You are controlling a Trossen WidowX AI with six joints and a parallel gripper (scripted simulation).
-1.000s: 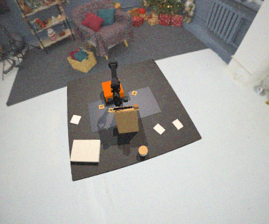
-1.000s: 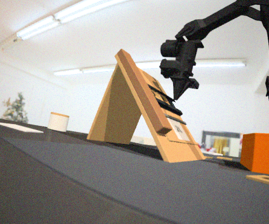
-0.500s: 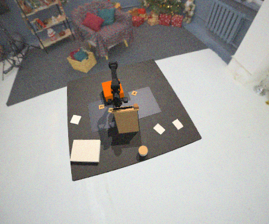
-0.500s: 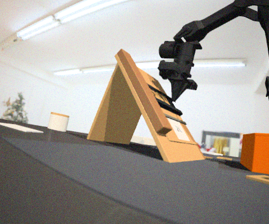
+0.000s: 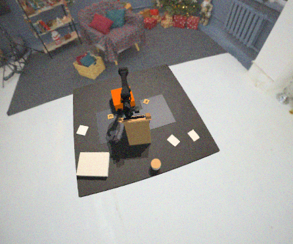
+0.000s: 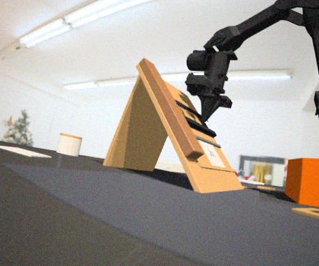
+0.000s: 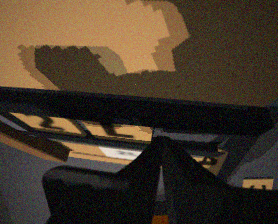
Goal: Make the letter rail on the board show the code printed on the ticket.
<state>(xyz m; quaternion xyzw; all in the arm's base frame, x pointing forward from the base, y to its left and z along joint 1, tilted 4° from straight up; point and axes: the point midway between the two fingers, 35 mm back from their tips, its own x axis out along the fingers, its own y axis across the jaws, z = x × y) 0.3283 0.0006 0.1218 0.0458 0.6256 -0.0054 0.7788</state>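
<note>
Right now my gripper tip is 50 mm past the white ticket, 40 mm to the right of it and 90 mm above it. Also, from my gripper tip: small cylinder 420 mm ahead, 150 mm to the left, 130 mm below.
</note>
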